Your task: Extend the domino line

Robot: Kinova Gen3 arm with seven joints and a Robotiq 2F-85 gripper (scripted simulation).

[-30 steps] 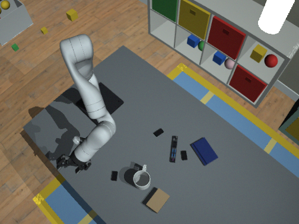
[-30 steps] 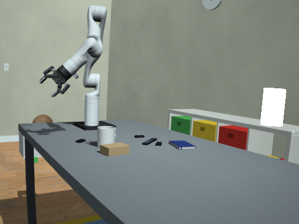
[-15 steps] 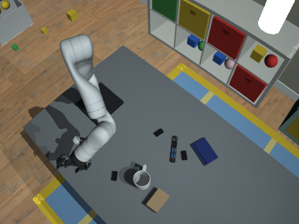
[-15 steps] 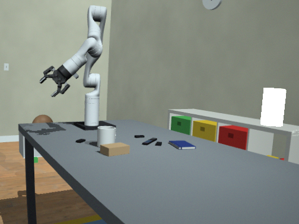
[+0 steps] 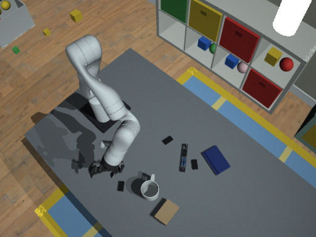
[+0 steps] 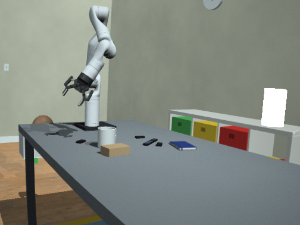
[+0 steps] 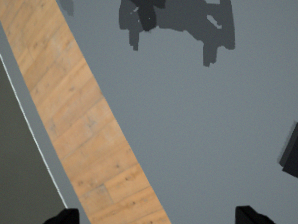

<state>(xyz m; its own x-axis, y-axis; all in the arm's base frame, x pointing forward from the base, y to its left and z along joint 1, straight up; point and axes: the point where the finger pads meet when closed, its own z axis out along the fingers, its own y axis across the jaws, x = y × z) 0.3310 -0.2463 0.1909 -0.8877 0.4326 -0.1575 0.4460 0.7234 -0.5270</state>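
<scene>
My hand is 39 cm to the right of the dark domino, 21 cm above it and 3 cm short of it. The rest, counted from my hand: white mug 17 cm below, 16 cm ahead, 13 cm to the left; then cardboard box 29 cm ahead, 19 cm below, 11 cm to the left.
</scene>
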